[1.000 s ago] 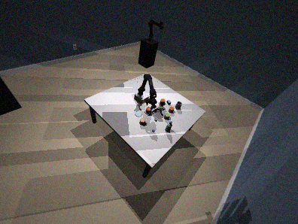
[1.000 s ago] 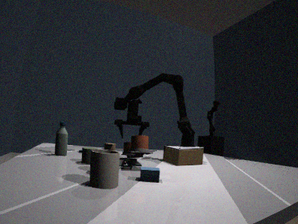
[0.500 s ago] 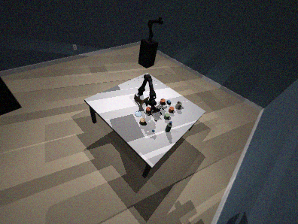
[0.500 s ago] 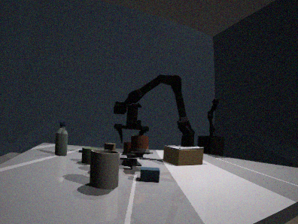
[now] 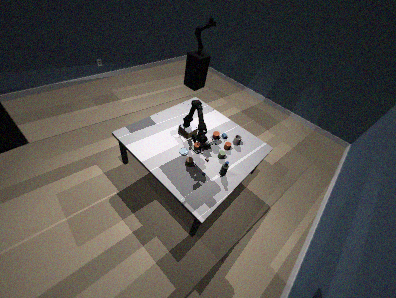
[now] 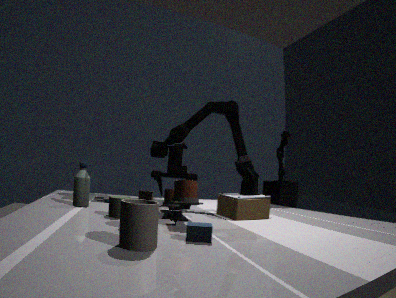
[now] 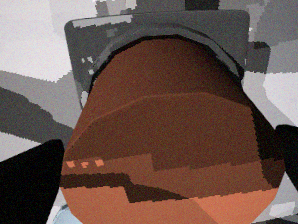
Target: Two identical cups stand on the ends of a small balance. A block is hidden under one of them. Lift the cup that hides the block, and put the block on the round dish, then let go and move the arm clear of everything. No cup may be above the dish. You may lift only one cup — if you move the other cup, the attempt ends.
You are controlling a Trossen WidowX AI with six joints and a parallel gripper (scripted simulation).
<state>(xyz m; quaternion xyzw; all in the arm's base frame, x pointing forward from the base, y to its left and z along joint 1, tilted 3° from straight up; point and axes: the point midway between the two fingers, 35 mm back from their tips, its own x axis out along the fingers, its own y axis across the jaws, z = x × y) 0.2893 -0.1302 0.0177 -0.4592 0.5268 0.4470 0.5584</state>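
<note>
Now: the grey block 20 mm below my gripper tip. The rest, counted from my gripper tip: balance (20 mm ahead, 130 mm to the left, 30 mm below); round pale blue dish (80 mm behind, 120 mm to the right, 60 mm below); orange-brown cup (20 mm to the right).
</note>
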